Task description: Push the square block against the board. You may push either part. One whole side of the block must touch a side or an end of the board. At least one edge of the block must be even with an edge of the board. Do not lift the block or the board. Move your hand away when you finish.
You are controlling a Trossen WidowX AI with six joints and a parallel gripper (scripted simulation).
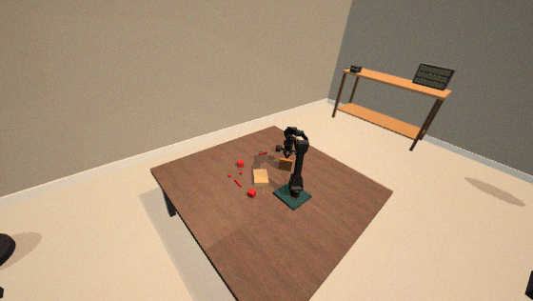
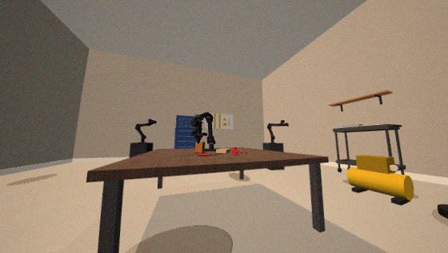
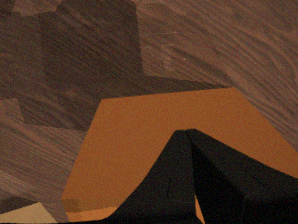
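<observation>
Right now the orange square block is 30 mm below my gripper tip, 20 mm to the left of it and 20 mm behind it. Round my gripper tip: pale wooden board (250 mm to the left, 70 mm below, 20 mm behind).
</observation>
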